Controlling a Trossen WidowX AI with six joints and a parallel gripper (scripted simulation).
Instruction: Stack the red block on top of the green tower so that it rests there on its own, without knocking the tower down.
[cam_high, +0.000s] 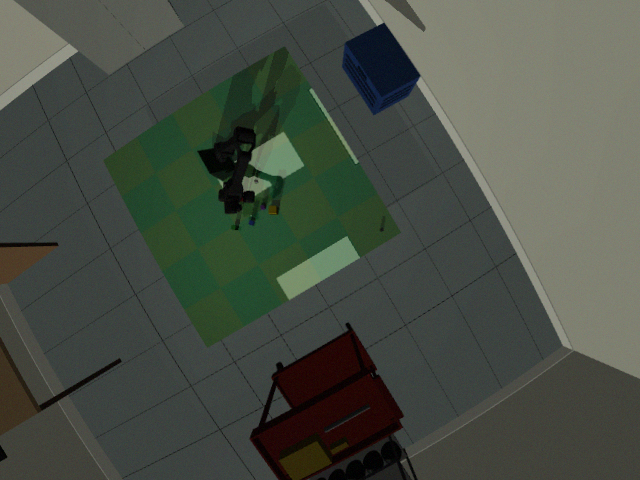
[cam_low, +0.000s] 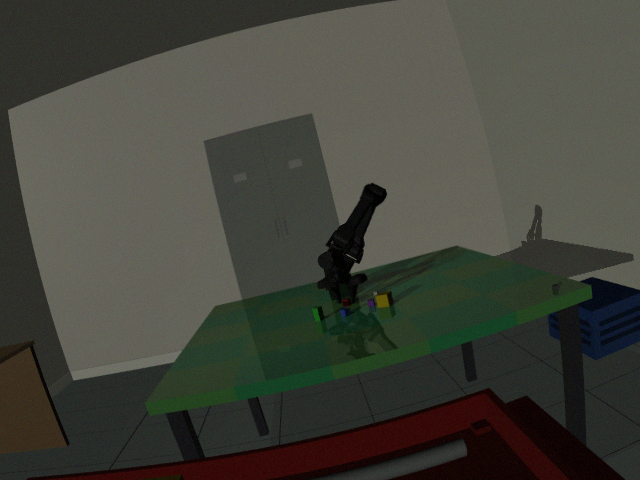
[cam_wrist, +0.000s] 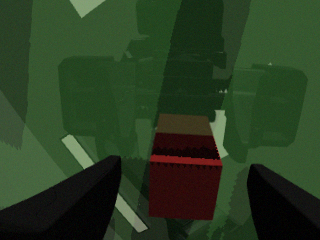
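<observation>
My gripper tip is now 15 cm short of the blue block. Round my gripper tip: grey object (64 cm to the left, 49 cm ahead); dark purple block (10 cm ahead, 9 cm to the left); red block (right at my gripper tip).
</observation>
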